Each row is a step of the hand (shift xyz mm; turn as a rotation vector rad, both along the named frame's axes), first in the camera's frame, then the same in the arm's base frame.
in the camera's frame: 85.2 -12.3 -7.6 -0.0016 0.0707 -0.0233
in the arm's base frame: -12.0 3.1 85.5 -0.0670 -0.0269 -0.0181
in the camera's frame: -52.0 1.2 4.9 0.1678 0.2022 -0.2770
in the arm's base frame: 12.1 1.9 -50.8 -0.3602 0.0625 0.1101
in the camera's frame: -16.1 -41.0 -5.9 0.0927 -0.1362 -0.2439
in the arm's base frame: 29.6 32.5 -6.7 -0.0742 0.2611 0.1138
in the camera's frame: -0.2 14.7 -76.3 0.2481 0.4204 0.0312
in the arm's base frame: -60.1 48.9 -5.7 -0.3379 -0.3211 0.1483
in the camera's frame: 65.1 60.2 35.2 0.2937 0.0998 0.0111
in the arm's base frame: -34.2 -73.1 50.9 -0.1223 -0.1080 0.2640
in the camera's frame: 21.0 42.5 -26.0 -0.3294 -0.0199 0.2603
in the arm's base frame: -52.2 -9.7 10.2 0.2452 -0.1454 -0.3089
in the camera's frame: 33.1 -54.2 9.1 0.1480 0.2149 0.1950
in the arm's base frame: 39.7 23.4 44.7 -0.0612 -0.3034 0.1016
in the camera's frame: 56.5 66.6 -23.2 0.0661 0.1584 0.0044
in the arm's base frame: -75.0 -31.5 39.4 -0.1269 -0.1120 0.0290
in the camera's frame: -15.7 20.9 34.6 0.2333 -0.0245 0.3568
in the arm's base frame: 9.8 -37.7 -19.0 0.2042 -0.2855 0.2431
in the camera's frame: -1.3 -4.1 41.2 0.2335 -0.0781 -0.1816
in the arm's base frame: 29.9 -28.7 0.8 -0.1037 0.1594 0.2397
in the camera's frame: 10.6 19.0 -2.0 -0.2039 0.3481 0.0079
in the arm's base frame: -17.4 -11.8 6.0 -0.2138 -0.2017 -0.2764
